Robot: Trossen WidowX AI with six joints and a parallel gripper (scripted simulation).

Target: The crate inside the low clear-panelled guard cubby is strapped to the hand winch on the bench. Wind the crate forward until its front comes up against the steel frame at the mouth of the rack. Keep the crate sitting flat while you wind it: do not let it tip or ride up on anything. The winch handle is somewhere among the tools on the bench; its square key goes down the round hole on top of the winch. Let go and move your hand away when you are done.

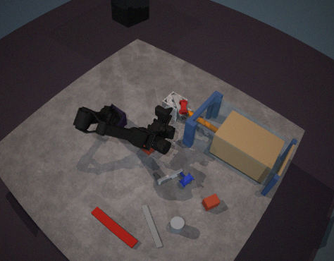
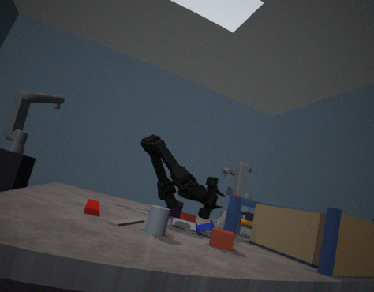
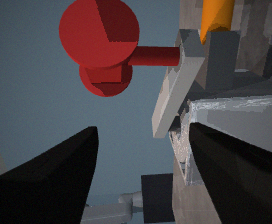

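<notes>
Now: the winch handle with red knob 6 cm to the left of my gripper tip, 2 cm below it and 1 cm behind it. The rest, counted from my gripper tip: blue t-shaped piece: 24 cm ahead, 16 cm to the right, 11 cm below; then grey strip: 41 cm to the right, 30 cm ahead, 13 cm below; then grey winch: 10 cm below, 8 cm to the left, 8 cm behind.
</notes>
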